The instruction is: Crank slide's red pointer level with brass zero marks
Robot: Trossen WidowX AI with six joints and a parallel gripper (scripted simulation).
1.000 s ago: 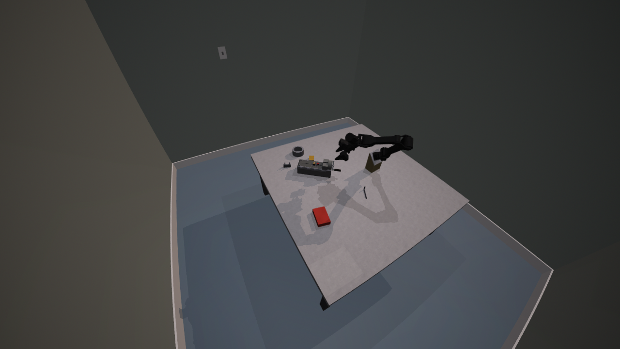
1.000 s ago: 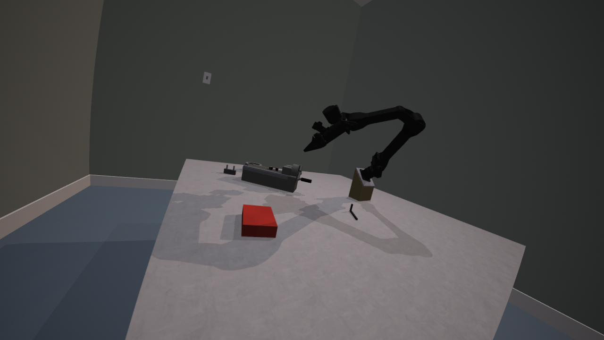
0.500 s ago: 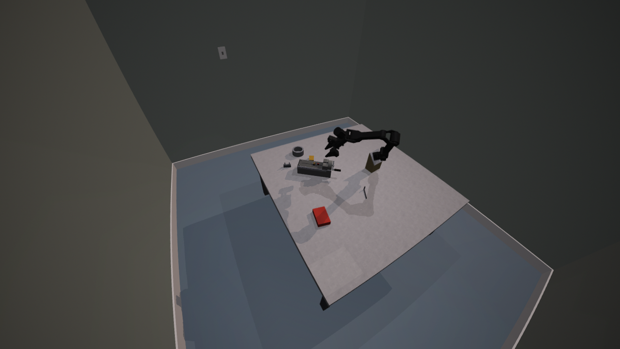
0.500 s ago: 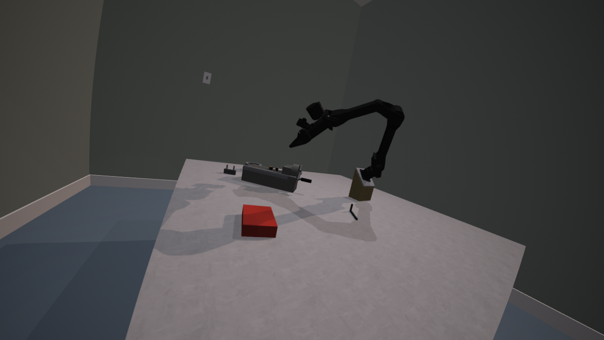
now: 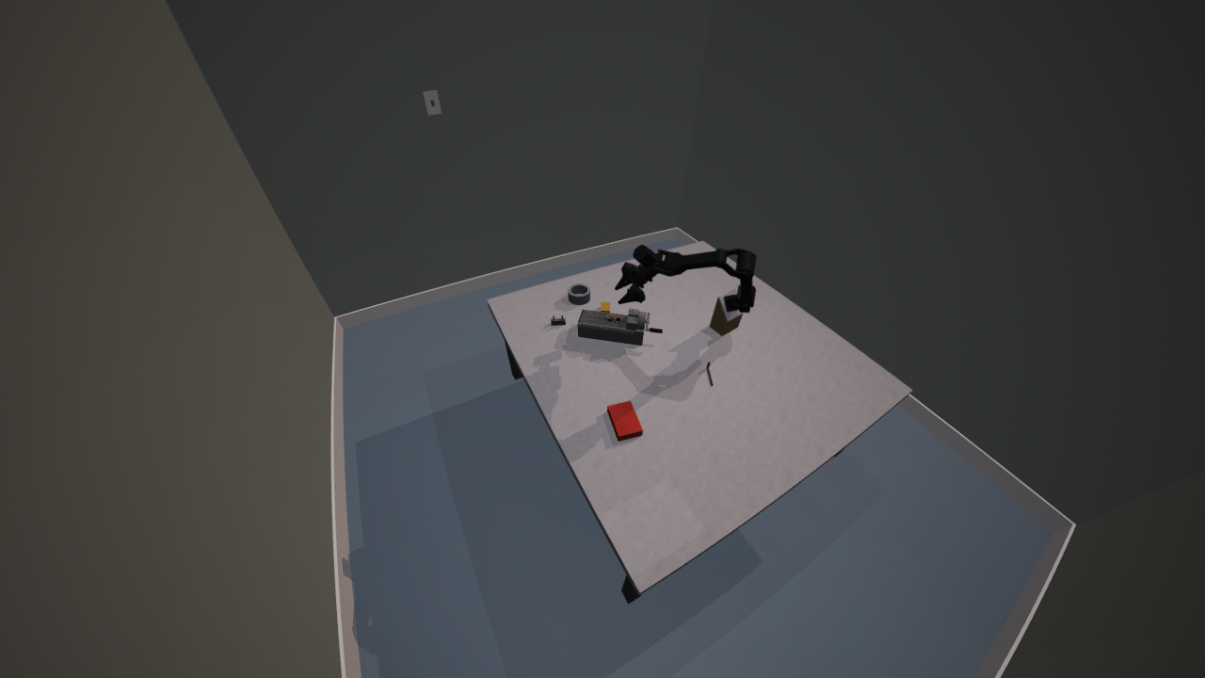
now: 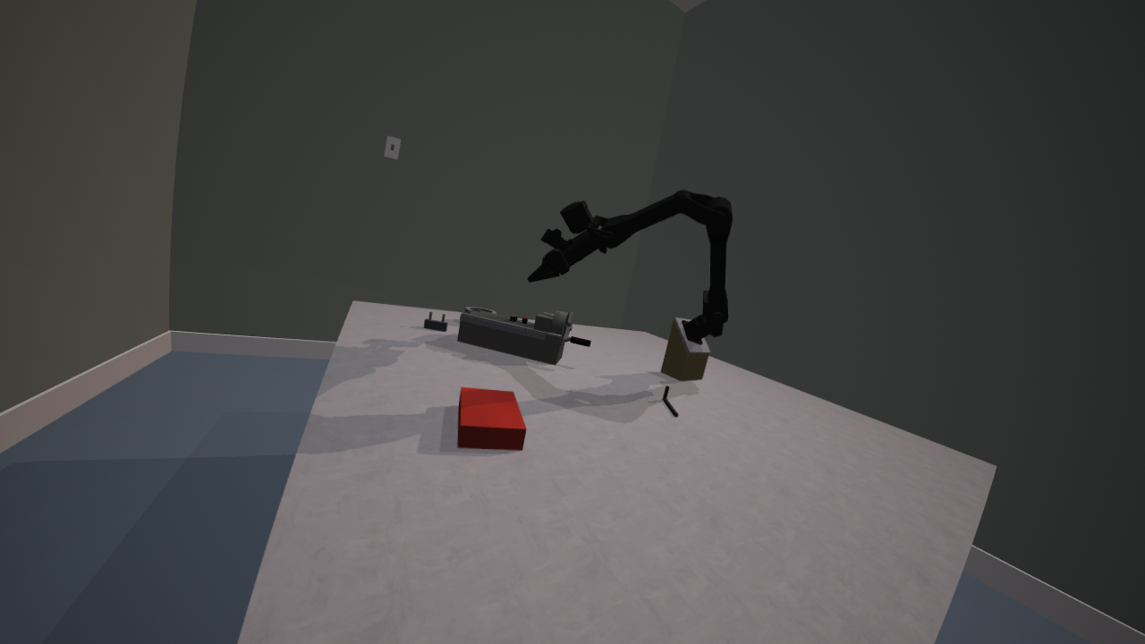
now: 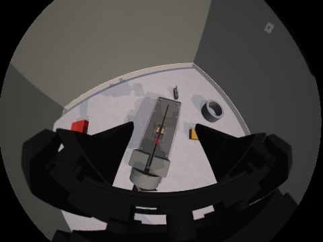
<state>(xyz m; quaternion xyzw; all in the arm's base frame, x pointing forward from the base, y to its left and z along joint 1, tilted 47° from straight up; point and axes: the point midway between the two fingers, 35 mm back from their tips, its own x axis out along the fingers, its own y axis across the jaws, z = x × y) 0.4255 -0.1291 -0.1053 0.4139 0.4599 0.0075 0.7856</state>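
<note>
The red pointer is 2 cm to the left of my gripper tip and 10 cm below it. The rest, counted from my gripper tip: dark clip (19 cm ahead, 15 cm to the right, 16 cm below); black crank handle (11 cm behind, 12 cm to the left, 12 cm below); yellow block (3 cm behind, 14 cm to the right, 17 cm below).
</note>
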